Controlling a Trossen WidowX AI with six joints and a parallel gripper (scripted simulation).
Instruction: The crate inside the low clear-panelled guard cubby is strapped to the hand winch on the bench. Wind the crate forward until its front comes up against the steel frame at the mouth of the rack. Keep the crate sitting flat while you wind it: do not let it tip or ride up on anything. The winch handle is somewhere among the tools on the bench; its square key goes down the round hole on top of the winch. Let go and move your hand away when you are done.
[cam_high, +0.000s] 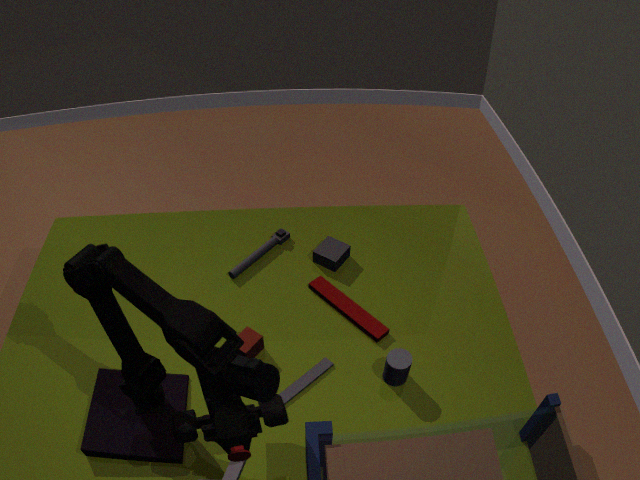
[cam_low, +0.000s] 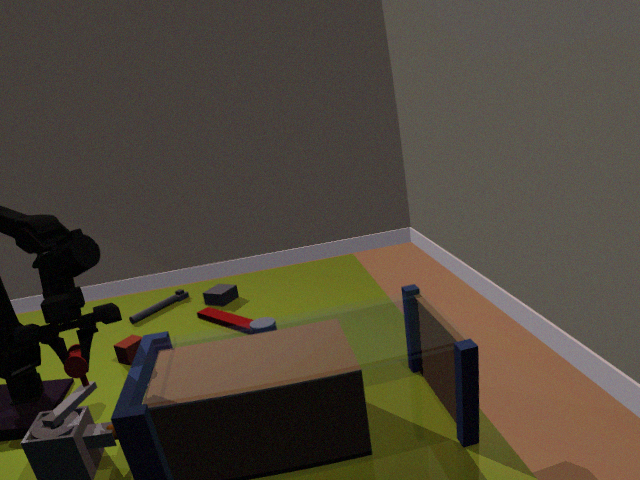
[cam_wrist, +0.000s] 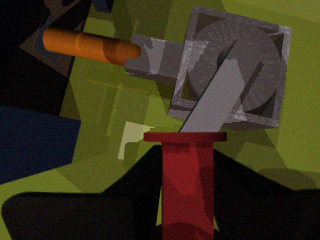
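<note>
The grey winch is 10 cm below my gripper tip, 8 cm to the right of it and 6 cm behind it. The rest, counted from my gripper tip: red crank grip (2 cm to the left); then winch handle (3 cm below, 2 cm to the right, 2 cm behind); then blue steel frame (11 cm ahead, 10 cm to the right, 3 cm below).
</note>
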